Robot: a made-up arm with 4 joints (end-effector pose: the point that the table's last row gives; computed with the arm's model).
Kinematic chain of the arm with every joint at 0, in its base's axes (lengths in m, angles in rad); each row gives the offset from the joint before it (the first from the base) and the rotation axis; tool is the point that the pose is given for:
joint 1: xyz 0 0 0.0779 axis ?
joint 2: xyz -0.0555 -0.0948 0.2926 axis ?
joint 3: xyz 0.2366 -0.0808 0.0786 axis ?
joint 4: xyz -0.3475 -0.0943 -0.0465 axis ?
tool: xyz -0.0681 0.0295 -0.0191
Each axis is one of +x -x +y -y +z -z.
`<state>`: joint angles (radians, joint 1 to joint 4).
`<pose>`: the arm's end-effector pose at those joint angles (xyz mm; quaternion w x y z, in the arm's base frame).
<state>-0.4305 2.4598 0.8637 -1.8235</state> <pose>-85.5 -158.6 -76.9 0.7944 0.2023 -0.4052 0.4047</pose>
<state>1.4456 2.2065 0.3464 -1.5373</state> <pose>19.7 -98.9 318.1 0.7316 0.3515 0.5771 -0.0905</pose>
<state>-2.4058 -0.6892 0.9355 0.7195</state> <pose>-384.2 44.0 -493.8 0.6416 0.2773 -0.7092 -0.0924</pose>
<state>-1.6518 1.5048 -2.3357 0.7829</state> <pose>-179.2 89.6 562.2 0.5226 -0.4808 0.7028 -0.0422</pose>
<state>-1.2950 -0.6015 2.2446 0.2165</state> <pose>-600.7 37.0 657.8 0.8382 0.1500 0.4027 -0.3359</pose>
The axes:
joint 1: +y
joint 2: +x
joint 3: +y
joint 4: +x

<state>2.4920 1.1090 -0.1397 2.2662</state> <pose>264.6 -183.0 107.9 0.0183 0.3523 -0.1288 -0.9268</pose>
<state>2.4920 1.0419 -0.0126 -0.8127</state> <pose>272.4 -173.3 105.2 0.3206 0.0317 0.9403 -0.1100</pose>
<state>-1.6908 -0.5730 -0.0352 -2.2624</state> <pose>-380.8 -266.3 -201.9 0.0924 -0.6457 -0.1218 -0.7481</pose>
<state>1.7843 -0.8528 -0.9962 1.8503</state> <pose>236.2 -412.1 61.4 0.5652 0.6268 0.5353 -0.0344</pose>
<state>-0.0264 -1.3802 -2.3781 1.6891</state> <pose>480.6 -319.4 502.6 0.3676 0.0451 -0.0384 0.9281</pose>
